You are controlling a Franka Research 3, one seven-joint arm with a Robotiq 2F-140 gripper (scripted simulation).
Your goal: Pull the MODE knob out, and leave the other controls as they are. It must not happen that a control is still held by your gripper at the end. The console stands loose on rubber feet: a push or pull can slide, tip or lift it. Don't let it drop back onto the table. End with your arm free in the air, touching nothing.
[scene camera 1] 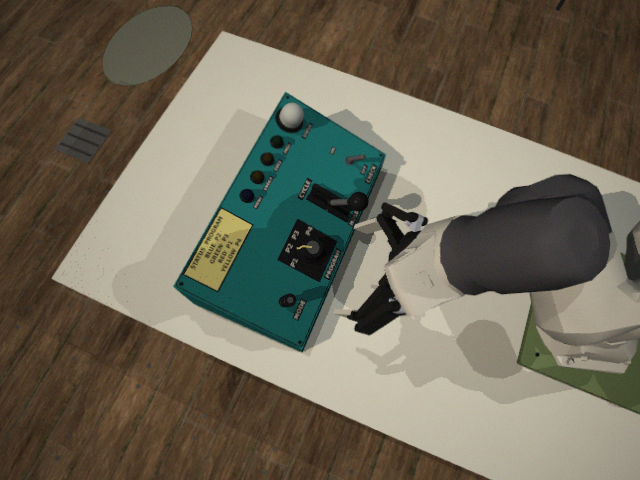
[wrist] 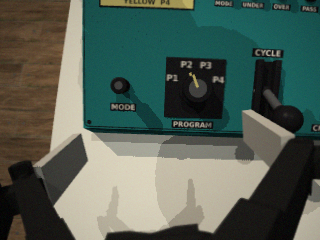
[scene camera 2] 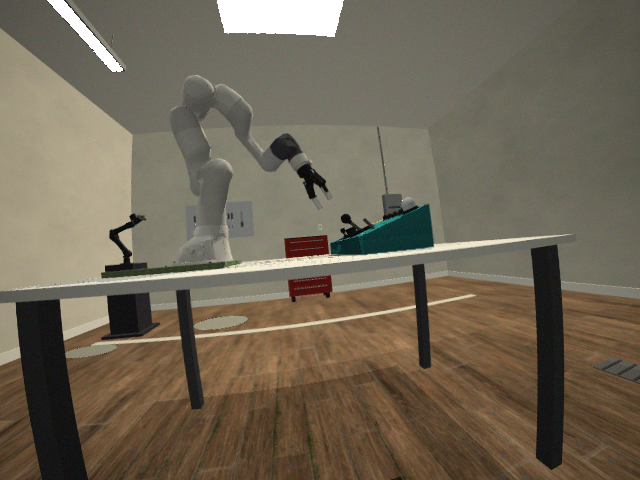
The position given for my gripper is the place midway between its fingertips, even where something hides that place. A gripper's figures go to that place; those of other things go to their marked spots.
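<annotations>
Teal console (wrist: 153, 53): 380 mm from the lens. My gripper (wrist: 161, 136): 190 mm from the lens.
</annotations>
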